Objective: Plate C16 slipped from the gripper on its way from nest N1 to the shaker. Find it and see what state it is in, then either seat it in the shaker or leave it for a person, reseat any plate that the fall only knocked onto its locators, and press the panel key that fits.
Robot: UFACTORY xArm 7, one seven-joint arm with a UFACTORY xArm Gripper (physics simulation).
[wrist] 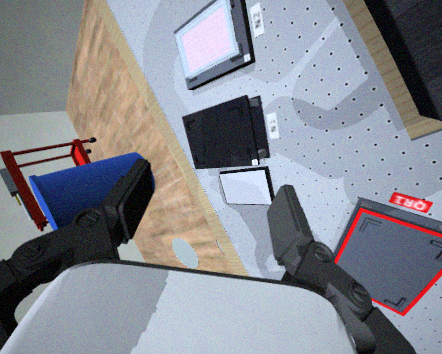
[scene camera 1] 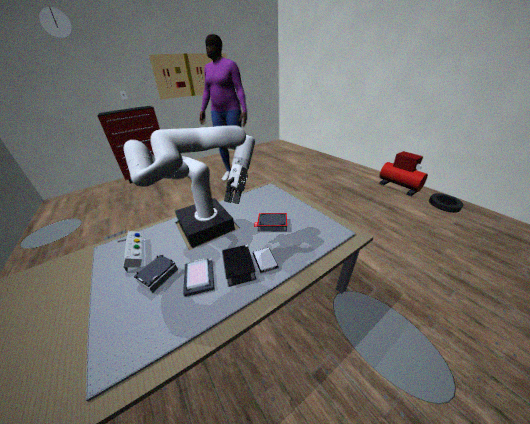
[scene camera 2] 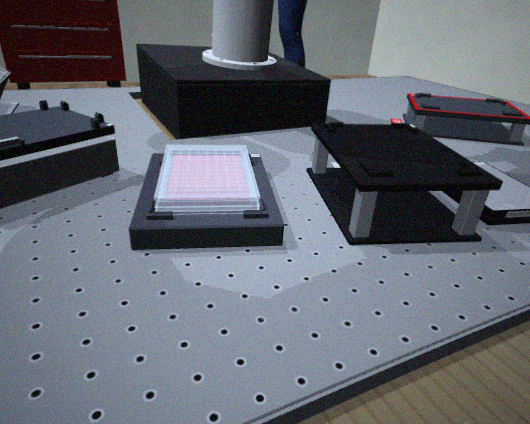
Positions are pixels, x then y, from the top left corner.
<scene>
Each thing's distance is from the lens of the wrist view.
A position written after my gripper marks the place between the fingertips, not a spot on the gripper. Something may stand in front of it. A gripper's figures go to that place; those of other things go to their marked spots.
my gripper (wrist: 214, 188): 12 cm
white plate (wrist: 252, 186): 40 cm
</scene>
